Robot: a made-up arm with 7 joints.
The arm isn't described. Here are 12 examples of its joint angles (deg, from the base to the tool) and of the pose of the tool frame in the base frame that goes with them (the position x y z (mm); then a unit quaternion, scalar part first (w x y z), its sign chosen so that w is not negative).
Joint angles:
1: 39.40 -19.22 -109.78 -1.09 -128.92 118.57 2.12
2: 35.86 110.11 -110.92 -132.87 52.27 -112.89 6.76
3: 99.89 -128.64 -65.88 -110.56 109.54 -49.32 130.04
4: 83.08 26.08 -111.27 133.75 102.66 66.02 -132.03
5: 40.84 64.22 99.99 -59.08 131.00 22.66 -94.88
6: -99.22 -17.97 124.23 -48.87 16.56 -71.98 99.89
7: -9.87 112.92 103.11 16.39 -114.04 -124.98 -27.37
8: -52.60 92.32 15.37 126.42 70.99 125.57 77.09
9: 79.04 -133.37 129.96 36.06 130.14 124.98 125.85
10: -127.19 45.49 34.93 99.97 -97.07 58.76 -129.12
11: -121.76 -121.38 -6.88 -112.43 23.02 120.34 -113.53
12: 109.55 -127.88 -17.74 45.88 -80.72 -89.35 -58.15
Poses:
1: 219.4 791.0 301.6 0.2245 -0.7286 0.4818 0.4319
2: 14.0 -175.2 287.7 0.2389 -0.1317 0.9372 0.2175
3: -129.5 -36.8 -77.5 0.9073 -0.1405 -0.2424 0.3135
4: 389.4 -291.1 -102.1 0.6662 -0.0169 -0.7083 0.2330
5: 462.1 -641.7 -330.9 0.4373 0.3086 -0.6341 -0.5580
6: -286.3 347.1 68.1 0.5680 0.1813 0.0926 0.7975
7: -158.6 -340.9 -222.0 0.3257 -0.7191 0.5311 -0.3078
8: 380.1 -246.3 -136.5 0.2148 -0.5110 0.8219 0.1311
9: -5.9 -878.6 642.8 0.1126 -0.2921 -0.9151 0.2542
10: -205.4 -603.4 -154.2 0.1684 -0.0222 0.9774 -0.1259
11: -144.6 -795.6 -52.8 0.7306 0.0436 -0.6811 -0.0212
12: -237.3 93.9 706.8 0.0254 -0.9135 -0.2824 -0.2917
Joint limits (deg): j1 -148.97..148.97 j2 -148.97..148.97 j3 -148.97..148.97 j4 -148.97..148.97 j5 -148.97..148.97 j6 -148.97..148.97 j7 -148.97..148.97
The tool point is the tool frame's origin. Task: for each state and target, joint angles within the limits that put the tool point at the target. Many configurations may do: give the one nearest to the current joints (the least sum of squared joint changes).
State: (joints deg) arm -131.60 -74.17 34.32 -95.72 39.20 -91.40 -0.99
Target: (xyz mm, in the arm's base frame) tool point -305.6 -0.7 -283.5
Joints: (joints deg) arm -129.09 -95.07 30.25 -77.58 42.51 -80.08 -5.31
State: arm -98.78 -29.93 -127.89 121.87 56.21 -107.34 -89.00
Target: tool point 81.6 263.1 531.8
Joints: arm -77.97 -88.85 -147.71 97.17 52.03 -106.69 -99.90
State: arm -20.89 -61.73 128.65 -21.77 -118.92 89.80 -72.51
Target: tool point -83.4 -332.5 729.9
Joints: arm -22.59 -55.74 125.03 -13.15 -110.88 124.99 -71.98
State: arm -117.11 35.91 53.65 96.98 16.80 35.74 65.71
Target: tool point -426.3 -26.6 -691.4
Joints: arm -125.03 76.49 40.89 70.20 -8.42 34.54 59.10
